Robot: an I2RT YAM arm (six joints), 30 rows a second.
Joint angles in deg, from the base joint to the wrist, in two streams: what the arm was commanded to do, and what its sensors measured. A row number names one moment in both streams.
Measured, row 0: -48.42, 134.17, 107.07, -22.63, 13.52, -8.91
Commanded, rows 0 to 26: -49.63, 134.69, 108.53, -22.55, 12.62, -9.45; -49.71, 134.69, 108.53, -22.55, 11.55, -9.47; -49.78, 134.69, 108.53, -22.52, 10.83, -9.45; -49.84, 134.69, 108.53, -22.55, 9.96, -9.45; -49.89, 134.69, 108.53, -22.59, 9.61, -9.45; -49.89, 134.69, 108.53, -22.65, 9.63, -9.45; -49.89, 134.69, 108.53, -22.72, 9.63, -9.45; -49.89, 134.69, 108.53, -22.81, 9.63, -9.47; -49.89, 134.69, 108.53, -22.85, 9.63, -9.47; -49.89, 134.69, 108.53, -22.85, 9.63, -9.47; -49.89, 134.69, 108.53, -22.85, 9.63, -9.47; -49.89, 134.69, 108.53, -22.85, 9.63, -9.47; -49.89, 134.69, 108.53, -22.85, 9.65, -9.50; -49.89, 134.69, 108.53, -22.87, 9.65, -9.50; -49.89, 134.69, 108.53, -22.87, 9.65, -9.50; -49.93, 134.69, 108.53, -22.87, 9.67, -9.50; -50.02, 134.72, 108.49, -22.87, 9.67, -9.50; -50.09, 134.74, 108.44, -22.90, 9.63, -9.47; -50.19, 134.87, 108.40, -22.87, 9.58, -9.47; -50.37, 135.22, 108.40, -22.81, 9.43, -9.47; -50.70, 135.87, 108.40, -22.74, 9.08, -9.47; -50.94, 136.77, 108.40, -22.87, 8.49, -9.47; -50.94, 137.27, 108.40, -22.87, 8.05, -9.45; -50.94, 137.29, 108.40, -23.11, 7.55, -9.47; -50.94, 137.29, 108.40, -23.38, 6.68, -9.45; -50.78, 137.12, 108.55, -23.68, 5.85, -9.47; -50.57, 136.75, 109.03, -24.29, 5.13, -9.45
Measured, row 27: -50.30, 135.87, 107.33, -23.29, 8.54, -9.06
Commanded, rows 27 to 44: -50.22, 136.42, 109.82, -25.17, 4.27, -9.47; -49.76, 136.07, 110.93, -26.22, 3.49, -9.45; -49.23, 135.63, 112.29, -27.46, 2.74, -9.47; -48.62, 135.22, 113.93, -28.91, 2.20, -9.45; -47.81, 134.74, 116.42, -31.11, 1.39, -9.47; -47.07, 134.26, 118.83, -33.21, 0.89, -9.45; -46.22, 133.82, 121.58, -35.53, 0.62, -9.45; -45.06, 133.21, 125.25, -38.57, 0.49, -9.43; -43.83, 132.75, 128.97, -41.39, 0.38, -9.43; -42.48, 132.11, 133.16, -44.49, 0.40, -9.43; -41.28, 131.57, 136.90, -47.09, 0.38, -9.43; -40.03, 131.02, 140.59, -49.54, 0.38, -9.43; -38.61, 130.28, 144.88, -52.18, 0.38, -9.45; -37.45, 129.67, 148.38, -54.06, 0.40, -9.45; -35.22, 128.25, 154.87, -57.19, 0.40, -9.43; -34.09, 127.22, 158.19, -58.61, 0.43, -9.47; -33.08, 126.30, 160.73, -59.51, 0.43, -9.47; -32.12, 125.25, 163.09, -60.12, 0.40, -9.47
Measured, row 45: -35.57, 133.25, 152.79, -58.61, 2.07, -9.26
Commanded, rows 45 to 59: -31.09, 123.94, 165.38, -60.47, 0.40, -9.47; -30.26, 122.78, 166.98, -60.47, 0.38, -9.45; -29.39, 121.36, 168.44, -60.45, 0.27, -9.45; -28.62, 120.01, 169.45, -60.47, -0.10, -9.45; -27.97, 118.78, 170.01, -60.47, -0.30, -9.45; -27.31, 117.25, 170.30, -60.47, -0.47, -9.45; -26.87, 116.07, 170.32, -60.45, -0.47, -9.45; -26.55, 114.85, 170.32, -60.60, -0.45, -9.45; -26.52, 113.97, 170.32, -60.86, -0.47, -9.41; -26.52, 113.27, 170.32, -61.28, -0.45, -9.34; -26.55, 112.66, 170.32, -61.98, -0.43, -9.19; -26.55, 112.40, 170.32, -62.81, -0.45, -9.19; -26.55, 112.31, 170.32, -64.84, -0.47, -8.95; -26.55, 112.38, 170.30, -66.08, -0.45, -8.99; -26.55, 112.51, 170.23, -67.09, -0.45, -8.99
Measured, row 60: -26.59, 110.87, 170.58, -64.79, 0.05, -9.23
